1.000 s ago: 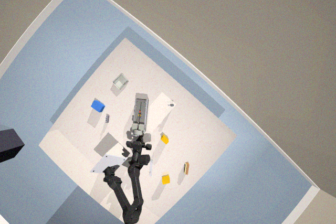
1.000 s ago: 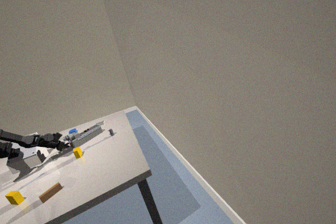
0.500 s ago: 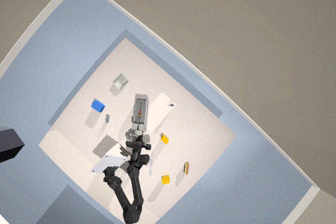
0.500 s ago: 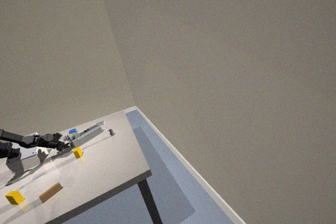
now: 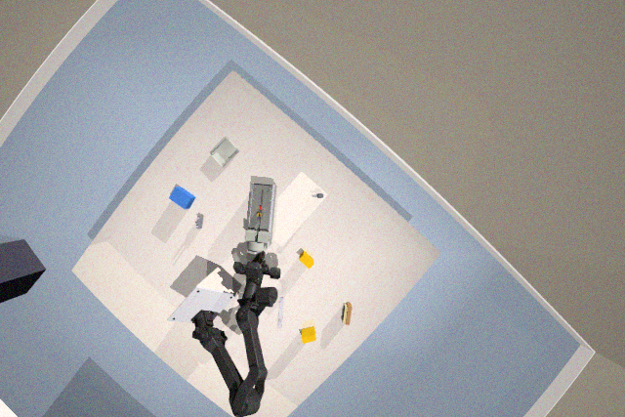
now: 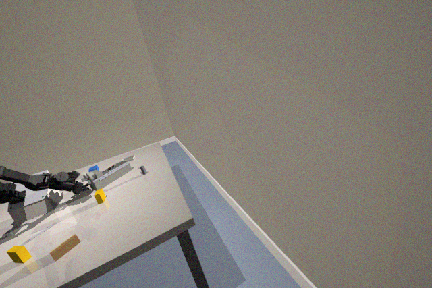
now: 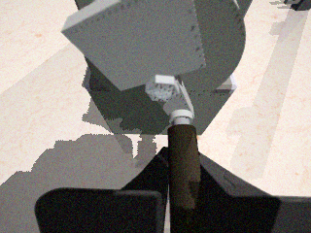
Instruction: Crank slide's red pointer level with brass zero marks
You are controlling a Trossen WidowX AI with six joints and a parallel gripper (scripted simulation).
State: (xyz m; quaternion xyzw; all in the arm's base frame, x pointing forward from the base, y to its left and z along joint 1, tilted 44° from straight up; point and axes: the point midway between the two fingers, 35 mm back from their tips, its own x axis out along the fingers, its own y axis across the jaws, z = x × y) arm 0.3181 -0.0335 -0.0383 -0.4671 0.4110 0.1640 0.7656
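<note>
My gripper tip is now 30 mm below the dark brown crank handle, 10 mm to the left of it and 10 mm past it. Round my gripper tip: blue block: 420 mm to the left, 110 mm behind, 20 mm below; crank: 40 mm above, 10 mm behind; red pointer: 140 mm to the left, 140 mm ahead, 50 mm above.
</note>
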